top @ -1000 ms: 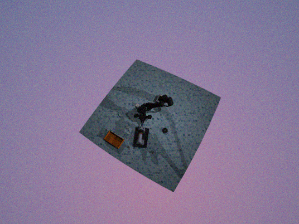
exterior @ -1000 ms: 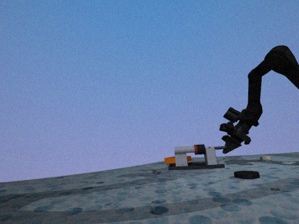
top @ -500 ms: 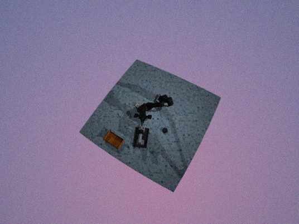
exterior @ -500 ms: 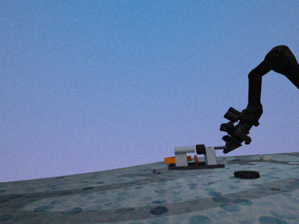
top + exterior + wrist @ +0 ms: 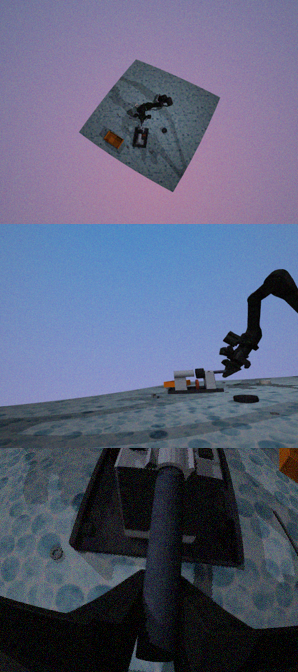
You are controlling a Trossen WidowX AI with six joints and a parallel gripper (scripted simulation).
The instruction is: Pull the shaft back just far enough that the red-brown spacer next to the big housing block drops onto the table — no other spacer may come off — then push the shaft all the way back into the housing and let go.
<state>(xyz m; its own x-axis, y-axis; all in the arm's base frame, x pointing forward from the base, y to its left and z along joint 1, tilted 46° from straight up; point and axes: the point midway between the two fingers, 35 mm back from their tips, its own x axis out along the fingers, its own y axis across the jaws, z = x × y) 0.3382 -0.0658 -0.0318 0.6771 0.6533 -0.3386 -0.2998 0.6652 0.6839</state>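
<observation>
Now: the dark shaft 40 mm ahead of my gripper tip, 30 mm above it and 10 mm to the left of it. Also, from my gripper tip: thin dark rod 130 mm to the right, 120 mm ahead, 50 mm below; dark disc 250 mm to the left, 50 mm below, 40 mm behind; orange tray 300 mm ahead, 220 mm to the right, 40 mm below.
</observation>
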